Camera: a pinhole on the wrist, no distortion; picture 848 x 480 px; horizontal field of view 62.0 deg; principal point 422.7 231.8 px. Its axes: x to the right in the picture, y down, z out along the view. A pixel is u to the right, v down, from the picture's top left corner.
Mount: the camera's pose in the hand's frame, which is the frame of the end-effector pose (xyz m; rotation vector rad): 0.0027 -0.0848 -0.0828 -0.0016 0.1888 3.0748
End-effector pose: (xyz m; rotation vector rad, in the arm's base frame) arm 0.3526 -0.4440 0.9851 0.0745 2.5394 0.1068
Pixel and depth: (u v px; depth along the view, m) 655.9 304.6 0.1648
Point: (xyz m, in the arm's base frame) 0.4400 -0.5209 0.9392
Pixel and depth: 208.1 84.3 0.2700
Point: 0.3803 -0.4273 0.7882
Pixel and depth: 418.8 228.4 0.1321
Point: 0.3747 -0.5085 0.9369
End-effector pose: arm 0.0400 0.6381 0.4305 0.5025 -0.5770 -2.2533
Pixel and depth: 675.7 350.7 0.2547
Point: -0.0423 0.8052 0.5411
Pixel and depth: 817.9 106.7 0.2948
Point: 0.0459 0.7979 0.6321
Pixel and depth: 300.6 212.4 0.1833
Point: -0.0668 0.6736 0.4732
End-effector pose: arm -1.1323 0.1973 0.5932 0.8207 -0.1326 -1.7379
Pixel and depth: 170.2 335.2 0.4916
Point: -1.4782 -0.0522 0.7728
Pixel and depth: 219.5 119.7 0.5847
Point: -1.3793 -0.1374 0.9102
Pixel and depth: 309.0 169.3 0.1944
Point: -1.2360 0.1474 0.6359
